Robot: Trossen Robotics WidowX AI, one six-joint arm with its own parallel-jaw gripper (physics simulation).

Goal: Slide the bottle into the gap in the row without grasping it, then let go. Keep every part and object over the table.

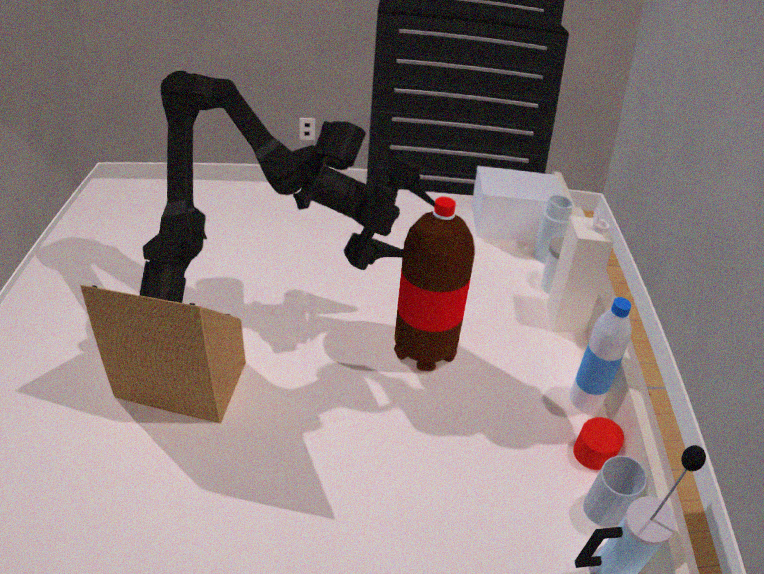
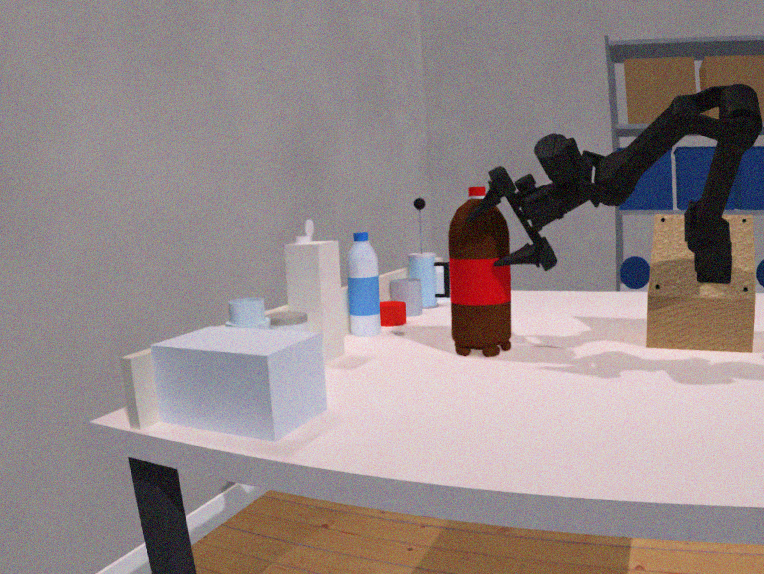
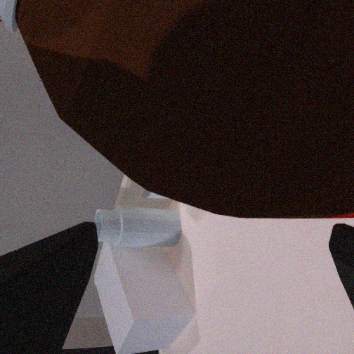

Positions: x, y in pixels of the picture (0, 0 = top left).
Labels:
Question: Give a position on a brown bottle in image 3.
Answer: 238, 115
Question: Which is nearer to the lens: the blue-capped bottle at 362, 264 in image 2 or the white carton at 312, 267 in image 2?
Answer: The white carton.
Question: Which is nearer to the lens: the brown bottle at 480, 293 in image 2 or the blue-capped bottle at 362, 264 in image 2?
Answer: The brown bottle.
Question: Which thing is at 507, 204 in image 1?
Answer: A pale box.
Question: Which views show the grey cup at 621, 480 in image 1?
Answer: Image 1 and image 2 only.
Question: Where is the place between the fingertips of my gripper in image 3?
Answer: At 219, 237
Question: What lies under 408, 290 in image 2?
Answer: A grey cup.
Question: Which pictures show my gripper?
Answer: Image 1, image 2 and image 3: all of them.

